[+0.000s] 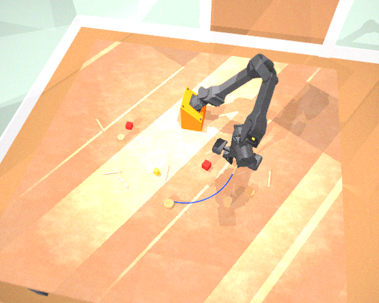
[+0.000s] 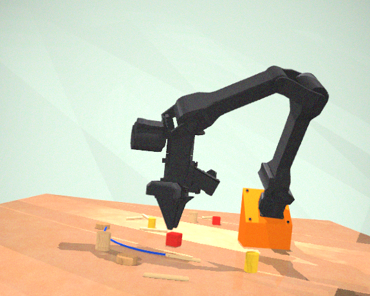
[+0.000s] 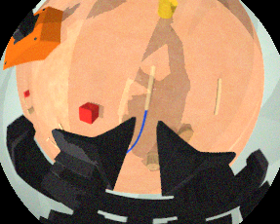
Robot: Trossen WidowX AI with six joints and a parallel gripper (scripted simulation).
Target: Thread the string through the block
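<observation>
My gripper tip is now 6 cm above the thin wooden stick and 1 cm past it. From my gripper tip the other things lie so: red cube (12 cm to the right, 5 cm below); loose stick (15 cm to the left, 6 cm below, 2 cm behind); round wooden button (22 cm to the right, 20 cm ahead, 5 cm below).
</observation>
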